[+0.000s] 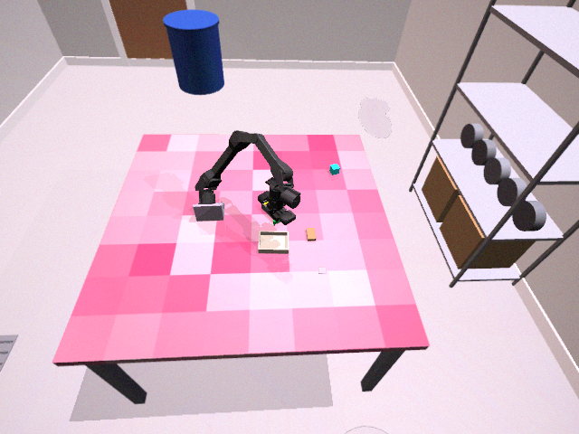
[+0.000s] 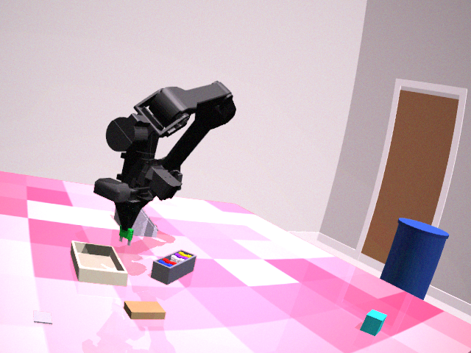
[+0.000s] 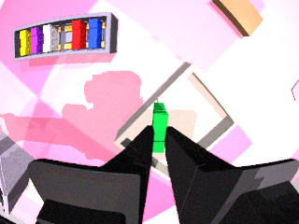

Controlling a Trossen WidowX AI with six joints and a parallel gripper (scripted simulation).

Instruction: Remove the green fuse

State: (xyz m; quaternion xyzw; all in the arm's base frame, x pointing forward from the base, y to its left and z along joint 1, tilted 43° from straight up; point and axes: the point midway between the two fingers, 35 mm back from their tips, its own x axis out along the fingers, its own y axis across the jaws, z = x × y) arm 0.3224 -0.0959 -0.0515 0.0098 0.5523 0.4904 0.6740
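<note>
Now: the cream tray 1 cm behind my gripper tip, 5 cm to the right of it and 10 cm below it. Also, from my gripper tip: green fuse 1 cm below; orange block 16 cm ahead, 9 cm below; cyan cube 30 cm ahead, 45 cm to the left, 8 cm below.
</note>
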